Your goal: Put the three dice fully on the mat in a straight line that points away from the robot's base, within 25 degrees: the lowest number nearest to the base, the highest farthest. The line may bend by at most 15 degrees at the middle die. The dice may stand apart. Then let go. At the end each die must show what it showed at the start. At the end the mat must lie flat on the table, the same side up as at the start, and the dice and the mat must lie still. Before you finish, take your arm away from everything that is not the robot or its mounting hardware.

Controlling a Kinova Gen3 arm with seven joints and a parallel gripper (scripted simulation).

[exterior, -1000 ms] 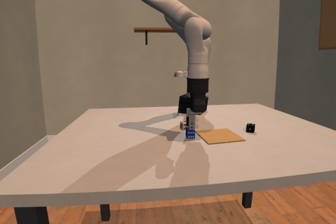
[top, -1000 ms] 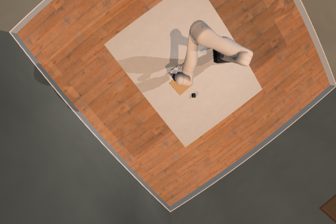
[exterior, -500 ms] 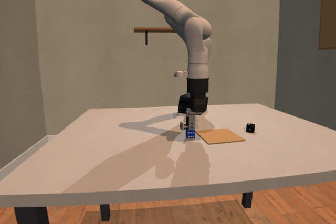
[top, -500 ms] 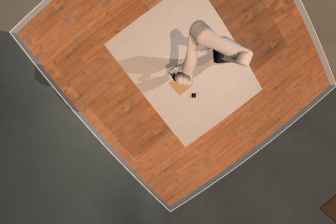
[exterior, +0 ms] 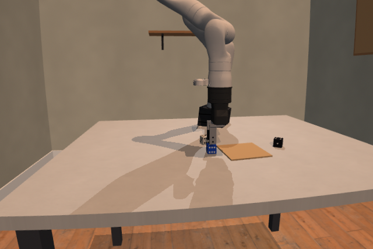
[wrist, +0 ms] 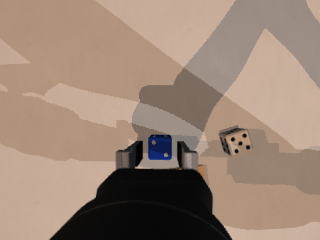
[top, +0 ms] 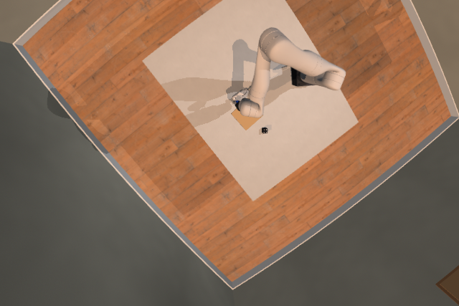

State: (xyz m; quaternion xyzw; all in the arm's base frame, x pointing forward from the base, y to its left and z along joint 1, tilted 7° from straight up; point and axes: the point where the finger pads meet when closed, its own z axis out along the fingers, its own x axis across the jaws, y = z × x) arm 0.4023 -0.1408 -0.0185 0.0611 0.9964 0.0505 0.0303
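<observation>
Right now the blue die is 40 mm below my hand. Also, from my hand: white die: 100 mm behind, 10 mm to the left, 40 mm below; then mat: 10 mm ahead, 110 mm to the left, 50 mm below.
</observation>
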